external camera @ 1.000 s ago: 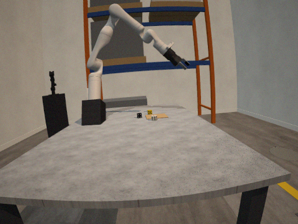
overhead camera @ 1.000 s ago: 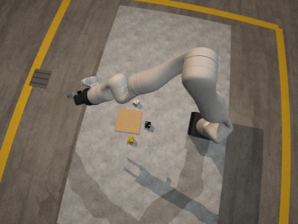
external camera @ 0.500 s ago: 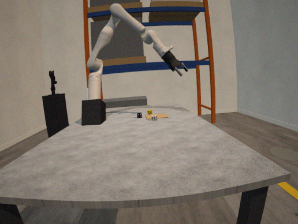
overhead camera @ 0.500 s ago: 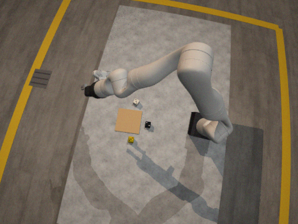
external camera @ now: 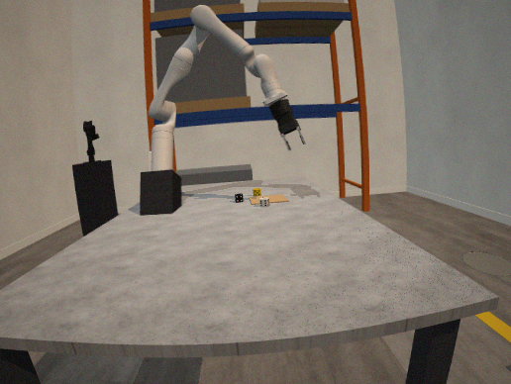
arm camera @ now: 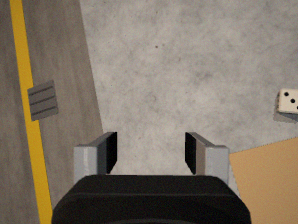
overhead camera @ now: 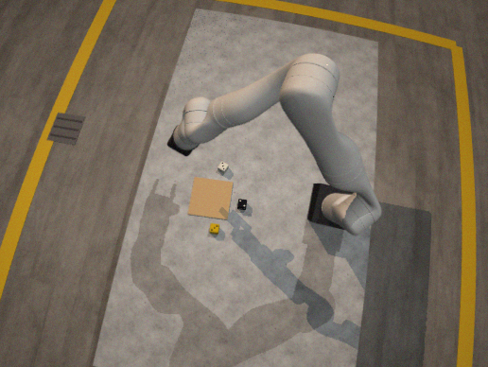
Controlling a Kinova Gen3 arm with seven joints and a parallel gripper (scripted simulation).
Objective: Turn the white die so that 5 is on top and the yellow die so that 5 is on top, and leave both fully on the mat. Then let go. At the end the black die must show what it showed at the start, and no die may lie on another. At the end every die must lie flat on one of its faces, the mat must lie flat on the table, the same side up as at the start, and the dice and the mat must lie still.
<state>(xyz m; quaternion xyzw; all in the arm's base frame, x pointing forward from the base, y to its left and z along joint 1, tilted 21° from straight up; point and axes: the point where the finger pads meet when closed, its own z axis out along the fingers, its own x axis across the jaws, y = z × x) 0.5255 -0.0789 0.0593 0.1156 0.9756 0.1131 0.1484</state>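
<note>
Now: hand 20 cm above the white die, 12 cm past it and 3 cm to the left of it. Also, from my hand: tan mat 22 cm below, 11 cm behind, 9 cm to the left; then black die 23 cm behind, 20 cm below, 9 cm to the left; then yellow die 20 cm to the left, 20 cm below, 16 cm behind.
</note>
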